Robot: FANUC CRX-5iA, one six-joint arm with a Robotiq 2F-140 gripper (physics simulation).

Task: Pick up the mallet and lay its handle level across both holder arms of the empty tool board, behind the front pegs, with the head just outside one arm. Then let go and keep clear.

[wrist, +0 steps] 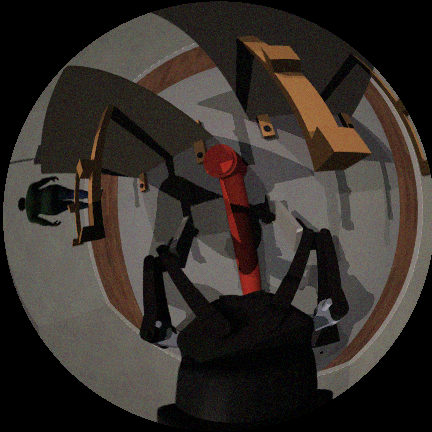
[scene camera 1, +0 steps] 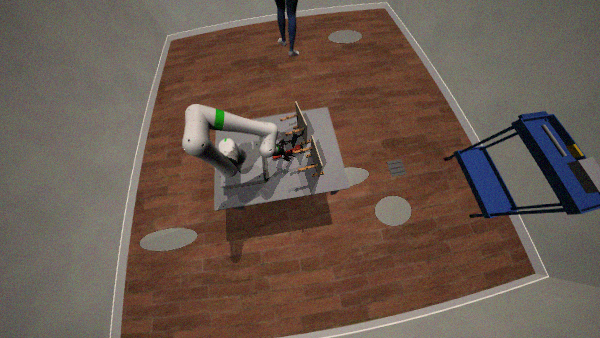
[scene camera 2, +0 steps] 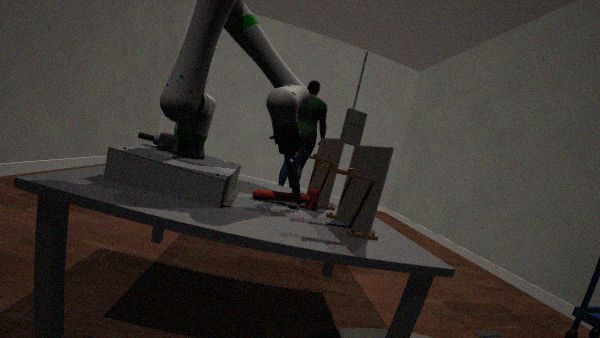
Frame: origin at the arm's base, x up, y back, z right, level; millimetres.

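Where they show: gripper, between the fingertips: (wrist: pixel 233 218) (scene camera 1: pixel 289 150) (scene camera 2: pixel 294 191); arm's base, origin of its link: (scene camera 2: pixel 185 154).
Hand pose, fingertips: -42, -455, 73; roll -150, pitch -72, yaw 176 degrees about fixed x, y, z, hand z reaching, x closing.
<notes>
Each offset is from my fingertips to the centre of the thing, as dx, dy, dz. "spot": to the spot under its first point.
The red mallet {-30, +29, +1} (scene camera 1: pixel 298 149) (scene camera 2: pixel 270 195) (wrist: pixel 239 190) lies on the table, its head toward the gap between two upright tool boards. My gripper (scene camera 1: pixel 286 152) (scene camera 2: pixel 296 192) (wrist: pixel 233 218) is open, pointing down low over the table, with one finger on each side of the handle. The near board {+92, -126, +177} (scene camera 1: pixel 317 155) (scene camera 2: pixel 370 180) and the far board {+103, -115, -155} (scene camera 1: pixel 300 117) (scene camera 2: pixel 327 165) each have wooden holder arms with pegs. In the wrist view, one near-board arm (wrist: pixel 310 110) is at upper right and one far-board arm (wrist: pixel 96 165) is at left. I see no tool on the arms.
The robot's base box (scene camera 2: pixel 165 175) stands on the grey table (scene camera 1: pixel 330 185) (scene camera 2: pixel 240 240), behind the gripper. Small wooden blocks {spot: -45, -149, +82} (wrist: pixel 266 126) sit low at the boards. A person (scene camera 1: pixel 287 25) (scene camera 2: pixel 314 115) (wrist: pixel 42 200) stands beyond the table. A blue cart (scene camera 1: pixel 485 180) stands off to the right.
</notes>
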